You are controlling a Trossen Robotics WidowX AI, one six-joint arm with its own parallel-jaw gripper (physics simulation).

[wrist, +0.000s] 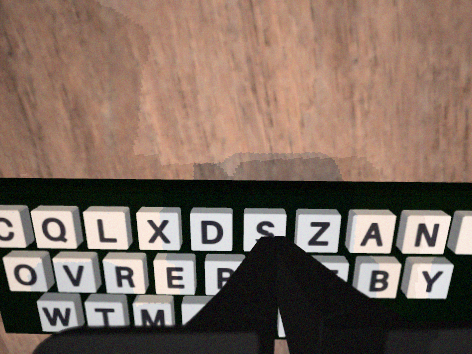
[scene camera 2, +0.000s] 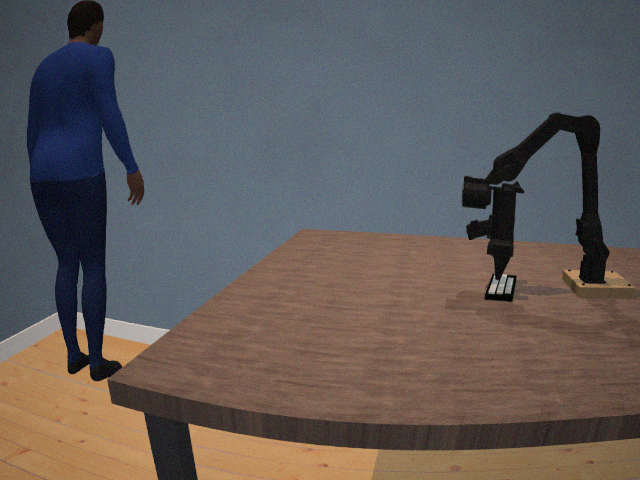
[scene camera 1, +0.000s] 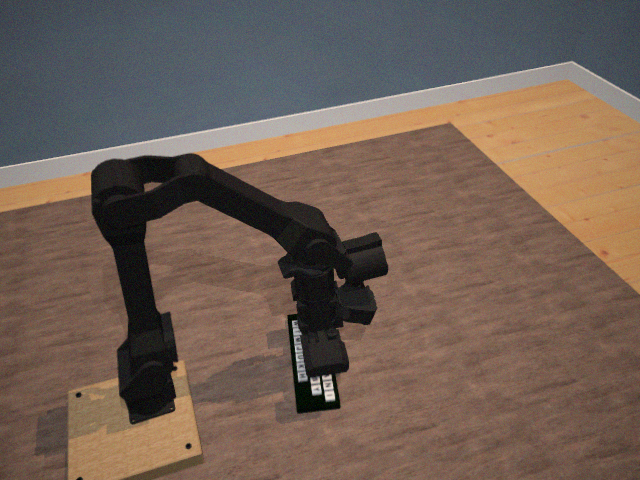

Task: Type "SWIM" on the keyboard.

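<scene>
There's a keyboard here that I can see, and I can see my gripper too. You'd also find the gripper in the wrist view, and in scene camera 2 as well.
</scene>
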